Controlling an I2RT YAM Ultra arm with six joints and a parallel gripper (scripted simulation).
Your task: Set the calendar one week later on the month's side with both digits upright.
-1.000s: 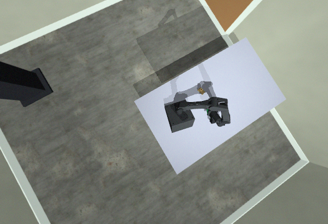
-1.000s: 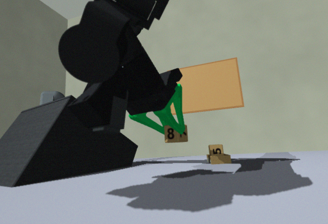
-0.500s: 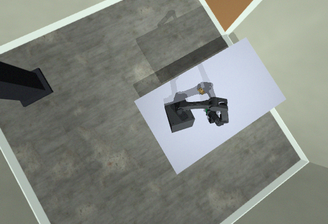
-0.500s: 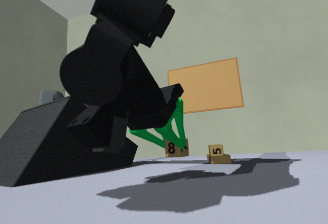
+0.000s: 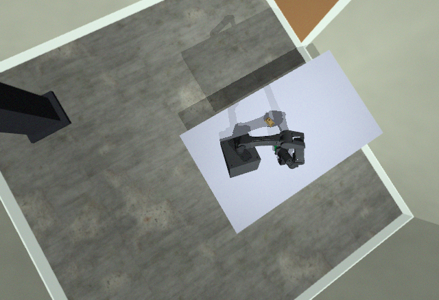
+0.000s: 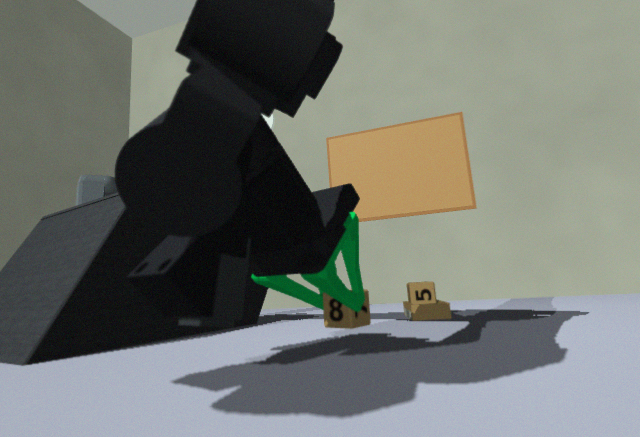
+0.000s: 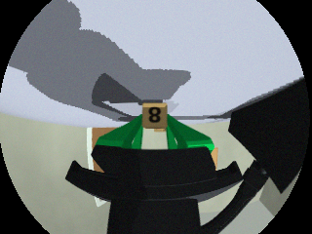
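Right now my hand is 10 mm to the right of the wooden cube and 10 mm above it. Round my hand: wooden tray: 50 mm ahead, 170 mm to the left, 20 mm below.
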